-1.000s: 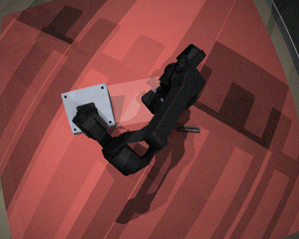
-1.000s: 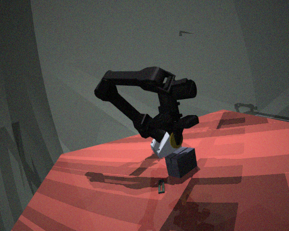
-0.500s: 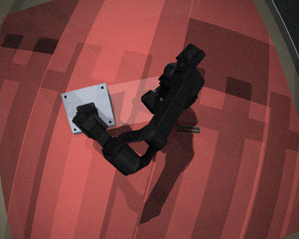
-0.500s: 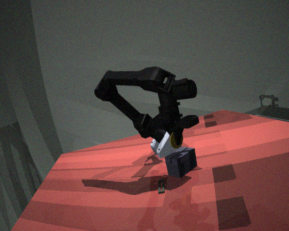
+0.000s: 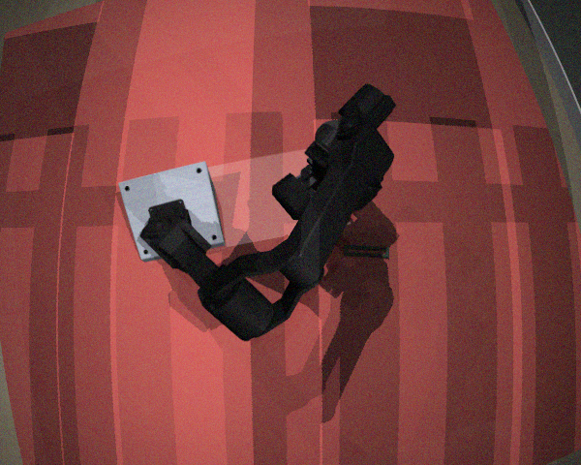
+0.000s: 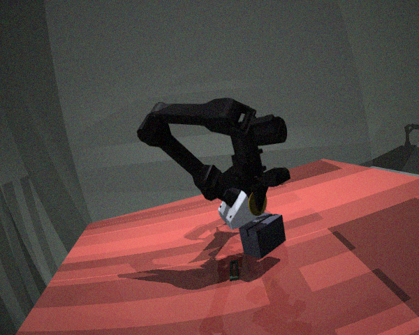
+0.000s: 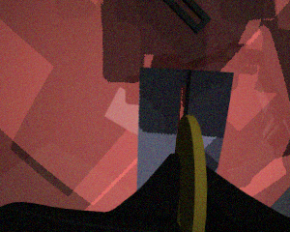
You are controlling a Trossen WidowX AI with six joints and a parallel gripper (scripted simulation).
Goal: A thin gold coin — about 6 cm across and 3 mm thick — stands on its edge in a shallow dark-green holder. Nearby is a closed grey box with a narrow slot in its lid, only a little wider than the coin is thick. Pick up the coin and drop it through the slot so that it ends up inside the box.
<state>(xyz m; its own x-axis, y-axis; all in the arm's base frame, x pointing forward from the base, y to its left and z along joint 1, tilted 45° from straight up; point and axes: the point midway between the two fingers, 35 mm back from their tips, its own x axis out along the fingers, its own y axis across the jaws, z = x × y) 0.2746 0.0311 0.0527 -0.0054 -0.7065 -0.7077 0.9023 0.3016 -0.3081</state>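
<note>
Right now the coin is 2 cm above my gripper tip.
</note>
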